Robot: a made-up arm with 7 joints. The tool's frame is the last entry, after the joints. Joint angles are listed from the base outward. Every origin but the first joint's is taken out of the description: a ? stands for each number. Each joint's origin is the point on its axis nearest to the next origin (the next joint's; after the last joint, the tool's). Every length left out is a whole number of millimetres.
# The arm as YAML. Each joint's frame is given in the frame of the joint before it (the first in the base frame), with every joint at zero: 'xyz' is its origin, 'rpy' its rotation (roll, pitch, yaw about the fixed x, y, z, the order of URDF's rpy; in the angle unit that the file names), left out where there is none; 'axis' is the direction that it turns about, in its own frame. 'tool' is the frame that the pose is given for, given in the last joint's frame.
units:
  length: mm
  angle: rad
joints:
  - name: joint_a
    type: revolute
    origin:
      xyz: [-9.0, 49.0, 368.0]
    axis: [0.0, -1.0, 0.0]
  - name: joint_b
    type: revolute
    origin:
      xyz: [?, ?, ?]
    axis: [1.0, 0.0, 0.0]
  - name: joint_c
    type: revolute
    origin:
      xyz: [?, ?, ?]
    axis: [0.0, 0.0, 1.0]
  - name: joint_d
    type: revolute
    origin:
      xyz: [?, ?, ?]
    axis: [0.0, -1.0, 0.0]
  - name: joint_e
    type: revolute
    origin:
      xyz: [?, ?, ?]
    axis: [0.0, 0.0, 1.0]
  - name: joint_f
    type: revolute
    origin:
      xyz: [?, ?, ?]
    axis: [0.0, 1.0, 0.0]
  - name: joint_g
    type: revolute
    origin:
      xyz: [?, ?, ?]
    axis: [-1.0, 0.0, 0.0]
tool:
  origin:
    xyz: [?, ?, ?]
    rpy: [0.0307, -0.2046, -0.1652]
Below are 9 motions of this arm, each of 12 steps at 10 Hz.
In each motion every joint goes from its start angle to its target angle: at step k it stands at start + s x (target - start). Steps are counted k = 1, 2, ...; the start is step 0. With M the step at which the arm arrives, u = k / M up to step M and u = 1 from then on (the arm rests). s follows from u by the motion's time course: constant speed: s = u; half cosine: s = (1 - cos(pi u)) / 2; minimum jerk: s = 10 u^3 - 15 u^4 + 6 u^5.
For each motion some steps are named. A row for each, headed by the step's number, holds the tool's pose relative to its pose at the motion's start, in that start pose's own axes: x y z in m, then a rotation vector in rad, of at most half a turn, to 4 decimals.
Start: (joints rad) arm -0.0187 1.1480 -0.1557 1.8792 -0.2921 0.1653 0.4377
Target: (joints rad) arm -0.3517 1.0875 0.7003 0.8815 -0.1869 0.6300 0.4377
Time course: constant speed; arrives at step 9
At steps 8, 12:
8: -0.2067 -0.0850 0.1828 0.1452 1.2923 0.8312
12: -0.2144 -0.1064 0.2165 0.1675 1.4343 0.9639

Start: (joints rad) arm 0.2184 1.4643 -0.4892 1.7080 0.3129 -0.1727 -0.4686
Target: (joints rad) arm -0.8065 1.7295 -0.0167 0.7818 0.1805 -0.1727 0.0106
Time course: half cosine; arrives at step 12
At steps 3, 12:
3: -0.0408 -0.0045 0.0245 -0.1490 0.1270 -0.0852
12: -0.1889 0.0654 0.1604 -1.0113 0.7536 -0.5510

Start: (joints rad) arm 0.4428 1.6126 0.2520 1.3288 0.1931 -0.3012 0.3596
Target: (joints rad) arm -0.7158 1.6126 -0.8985 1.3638 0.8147 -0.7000 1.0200
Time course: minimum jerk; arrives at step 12
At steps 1, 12:
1: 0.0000 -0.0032 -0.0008 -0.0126 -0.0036 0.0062
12: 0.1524 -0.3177 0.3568 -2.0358 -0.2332 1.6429

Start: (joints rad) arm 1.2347 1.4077 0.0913 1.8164 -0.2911 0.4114 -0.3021
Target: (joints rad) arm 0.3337 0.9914 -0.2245 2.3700 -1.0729 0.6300 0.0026
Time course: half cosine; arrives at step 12
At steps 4, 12:
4: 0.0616 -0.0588 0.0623 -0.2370 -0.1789 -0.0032
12: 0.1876 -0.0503 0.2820 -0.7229 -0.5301 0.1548

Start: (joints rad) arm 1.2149 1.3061 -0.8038 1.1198 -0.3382 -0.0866 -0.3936
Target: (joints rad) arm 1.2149 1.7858 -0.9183 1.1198 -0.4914 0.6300 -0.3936
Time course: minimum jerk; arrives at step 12
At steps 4, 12:
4: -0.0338 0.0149 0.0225 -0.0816 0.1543 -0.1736
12: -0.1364 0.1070 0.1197 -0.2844 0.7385 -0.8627

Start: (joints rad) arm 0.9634 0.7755 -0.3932 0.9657 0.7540 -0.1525 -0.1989
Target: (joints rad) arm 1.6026 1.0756 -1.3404 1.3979 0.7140 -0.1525 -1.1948
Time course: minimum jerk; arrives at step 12
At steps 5, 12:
5: 0.0724 -0.0232 -0.0181 0.1127 -0.1747 -0.1713
12: 0.1480 -0.0271 0.0099 0.4260 -0.4483 -0.3923

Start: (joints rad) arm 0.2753 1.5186 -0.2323 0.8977 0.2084 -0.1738 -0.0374
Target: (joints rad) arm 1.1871 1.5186 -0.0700 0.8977 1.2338 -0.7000 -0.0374
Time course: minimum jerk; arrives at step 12
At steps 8, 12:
8: 0.0118 0.2281 0.0600 1.3231 -0.5411 0.8155
12: 0.0005 0.2724 0.1097 1.7124 -0.7225 0.9655

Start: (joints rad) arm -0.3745 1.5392 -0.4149 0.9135 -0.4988 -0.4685 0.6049
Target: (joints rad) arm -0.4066 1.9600 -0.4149 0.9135 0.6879 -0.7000 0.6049
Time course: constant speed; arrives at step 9
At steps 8, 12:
8: -0.0202 0.0563 0.1344 0.6945 -0.2371 0.2815
12: -0.0198 0.0660 0.1526 0.7932 -0.2650 0.2938

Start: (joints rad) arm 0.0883 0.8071 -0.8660 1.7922 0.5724 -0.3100 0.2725
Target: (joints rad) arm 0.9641 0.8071 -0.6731 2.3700 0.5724 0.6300 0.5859
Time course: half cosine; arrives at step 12
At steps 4, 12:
4: 0.0708 0.0431 -0.0439 -0.1353 -0.0286 -0.1513
12: 0.2934 0.0378 -0.0744 -0.4278 0.0590 -0.7136

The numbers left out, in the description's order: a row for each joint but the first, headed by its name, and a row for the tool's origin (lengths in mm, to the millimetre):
joint_b: 29.0 0.0 -16.0
joint_c: 0.0 16.0 -288.0
joint_d: 9.0 21.0 0.0
joint_e: 18.0 0.0 -244.0
joint_f: -11.0 -20.0 0.0
joint_g: 7.0 0.0 -6.0
tool: 0.0 -10.0 -15.0

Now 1 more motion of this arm.
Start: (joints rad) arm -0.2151 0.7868 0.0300 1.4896 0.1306 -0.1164 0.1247
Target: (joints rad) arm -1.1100 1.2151 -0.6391 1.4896 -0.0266 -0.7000 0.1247
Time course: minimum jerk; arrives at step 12
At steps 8, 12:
8: -0.0234 -0.1250 0.2761 -1.1020 -0.0194 0.2027
12: 0.0011 -0.1136 0.3614 -1.3647 -0.0195 0.3987

